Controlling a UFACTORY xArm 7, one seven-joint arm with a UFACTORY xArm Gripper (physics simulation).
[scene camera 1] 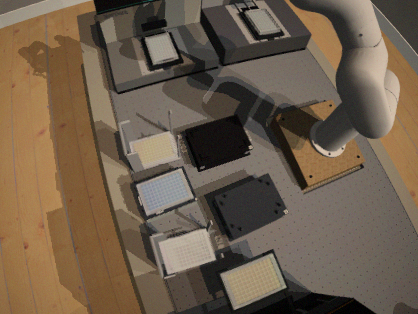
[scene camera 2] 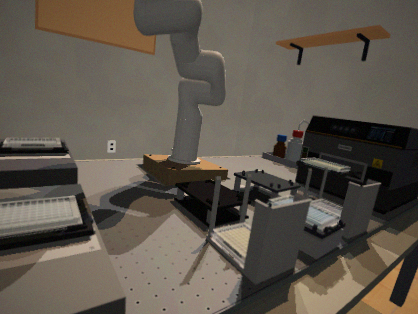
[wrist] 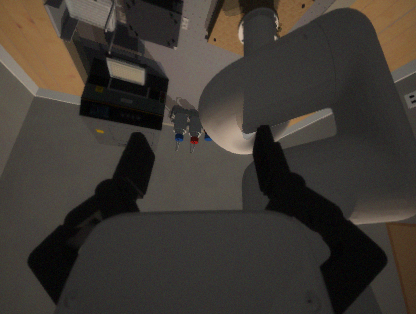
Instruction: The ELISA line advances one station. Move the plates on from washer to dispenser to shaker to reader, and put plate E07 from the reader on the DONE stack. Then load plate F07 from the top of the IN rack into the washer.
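Places are measured from the arm's base along level axes (x down, y back, z left), in metres.
Pixels of known places: gripper, between the fingertips: (wrist: 201, 141); arm's base, origin of its link: (scene camera 1: 327, 139) (scene camera 2: 184, 160) (wrist: 257, 28).
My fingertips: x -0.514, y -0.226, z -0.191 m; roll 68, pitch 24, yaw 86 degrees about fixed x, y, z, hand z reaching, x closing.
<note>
For each thing: its top centre in the pictures, then the offset to it from my fingertips.
- pale yellow plate, centre of its top: (scene camera 1: 254, 281) (scene camera 2: 325, 162) (wrist: 126, 73) dx +0.425, dy -0.181, dz +0.460 m
- black instrument, centre of its top: (scene camera 2: 373, 123) (wrist: 126, 137) dx +0.281, dy -0.190, dz +0.767 m
- white plate, centre of its top: (scene camera 1: 187, 251) (scene camera 2: 334, 209) (wrist: 89, 12) dx +0.517, dy -0.291, dz +0.335 m
- cream plate, centre of its top: (scene camera 2: 249, 241) (scene camera 1: 152, 148) dx +0.530, dy -0.282, dz +0.031 m
- bluish plate, centre of its top: (scene camera 2: 303, 207) (scene camera 1: 164, 190) dx +0.483, dy -0.292, dz +0.176 m
My gripper (wrist: 201, 141) is open and empty, high up; its fingers do not show in the scene views. A pale yellow plate (scene camera 1: 253, 281) (scene camera 2: 326, 165) (wrist: 126, 72) lies on the extended tray of a black instrument (scene camera 2: 360, 147) (wrist: 125, 102). A white plate (scene camera 1: 187, 251) (wrist: 92, 12) lies in one posted rack, and a cream plate (scene camera 1: 154, 149) (scene camera 2: 236, 240) in another. Between them a bluish plate (scene camera 1: 165, 191) (scene camera 2: 322, 216) sits in a dark-rimmed nest. Clear-white plates lie on two grey instruments, one plate (scene camera 1: 161, 48) (scene camera 2: 40, 215) on the nearer, one plate (scene camera 1: 261, 21) (scene camera 2: 32, 143) on the other. Plate labels are unreadable.
Two raised dark platforms, one black (scene camera 1: 217, 142) (scene camera 2: 212, 194), one dark grey (scene camera 1: 250, 206) (scene camera 2: 267, 180) (wrist: 152, 21), stand beside the row. The arm's base sits on a wooden block (scene camera 1: 292, 150) (scene camera 2: 185, 174). Capped bottles (scene camera 2: 295, 149) (wrist: 194, 125) stand beside the black instrument. Upright rack panels (scene camera 2: 277, 240) (scene camera 2: 360, 210) rise along the edge.
</note>
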